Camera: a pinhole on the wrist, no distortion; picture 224 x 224 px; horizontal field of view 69.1 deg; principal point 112.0 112.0 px. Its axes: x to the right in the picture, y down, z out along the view. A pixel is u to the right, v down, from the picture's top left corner.
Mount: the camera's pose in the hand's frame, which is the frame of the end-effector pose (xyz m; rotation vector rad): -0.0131 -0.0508 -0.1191 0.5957 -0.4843 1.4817
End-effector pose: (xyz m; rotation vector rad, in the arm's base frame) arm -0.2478 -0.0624 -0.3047 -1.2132 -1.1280 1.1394
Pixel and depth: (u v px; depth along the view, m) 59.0 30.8 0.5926
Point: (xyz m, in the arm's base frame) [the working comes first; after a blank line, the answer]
In the camera's frame: -0.1931 -0.2958 0.5926

-0.3921 0.2496 0.2833
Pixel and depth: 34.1 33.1 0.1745
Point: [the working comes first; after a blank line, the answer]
In the camera's frame: -0.0836 -0.0846 0.1745

-0.1894 0.0060 -0.0787
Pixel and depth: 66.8 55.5 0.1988
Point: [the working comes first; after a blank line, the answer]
In the camera's frame: -0.0552 -0.0691 0.1988

-0.2285 -0.0032 -0.0839
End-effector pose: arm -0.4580 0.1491 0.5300 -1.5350 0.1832 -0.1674
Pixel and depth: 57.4 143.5 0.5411
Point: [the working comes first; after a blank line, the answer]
In the camera's frame: -0.1816 0.1048 0.5411

-0.5034 0.3374 1.0726
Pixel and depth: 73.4 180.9 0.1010
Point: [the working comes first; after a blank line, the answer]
In the camera's frame: -0.0240 0.0428 0.1010

-0.5186 0.1041 0.6631
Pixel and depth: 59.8 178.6 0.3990
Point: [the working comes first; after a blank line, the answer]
In the camera's frame: -0.1280 0.1634 0.3990

-0.5830 0.2867 0.9400
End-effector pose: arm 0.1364 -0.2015 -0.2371 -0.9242 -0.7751 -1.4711
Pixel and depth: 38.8 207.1 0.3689
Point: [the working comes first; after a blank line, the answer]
In the camera's frame: -0.1660 0.2157 0.3689

-0.2651 0.0072 -0.3737
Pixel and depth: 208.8 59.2 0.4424
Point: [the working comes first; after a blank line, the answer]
In the camera's frame: 0.2633 -0.1436 0.4424

0.0481 0.0650 0.0926
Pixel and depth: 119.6 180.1 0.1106
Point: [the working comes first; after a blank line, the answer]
In the camera's frame: 0.0052 0.0463 0.1106

0.0171 -0.1886 -0.2915
